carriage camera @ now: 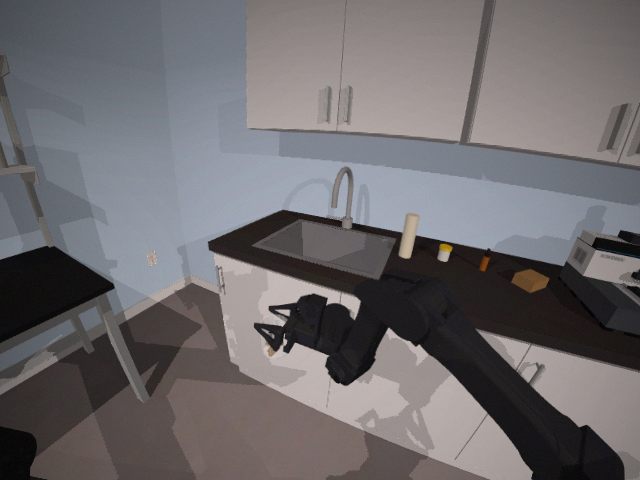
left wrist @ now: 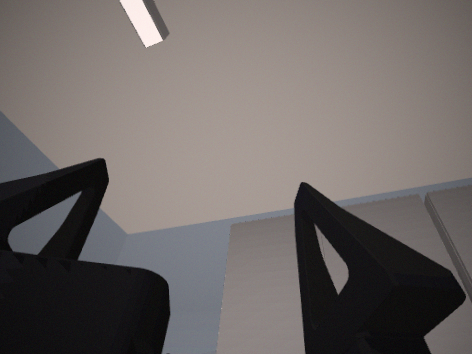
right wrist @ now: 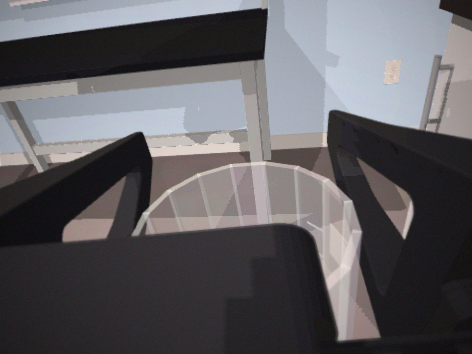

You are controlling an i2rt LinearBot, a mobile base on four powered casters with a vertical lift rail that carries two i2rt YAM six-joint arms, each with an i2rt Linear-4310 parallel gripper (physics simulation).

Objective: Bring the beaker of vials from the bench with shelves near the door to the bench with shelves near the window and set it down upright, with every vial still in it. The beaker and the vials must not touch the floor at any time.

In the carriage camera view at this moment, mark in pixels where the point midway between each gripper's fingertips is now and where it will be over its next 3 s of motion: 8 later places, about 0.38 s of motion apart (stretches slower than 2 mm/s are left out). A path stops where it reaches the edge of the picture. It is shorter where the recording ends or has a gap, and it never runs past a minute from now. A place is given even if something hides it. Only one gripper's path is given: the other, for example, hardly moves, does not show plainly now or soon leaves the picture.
The right gripper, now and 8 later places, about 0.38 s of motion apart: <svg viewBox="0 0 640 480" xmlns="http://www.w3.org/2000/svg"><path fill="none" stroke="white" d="M261 316L284 304L339 283L346 283L347 283L346 283L346 284L346 285L347 290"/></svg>
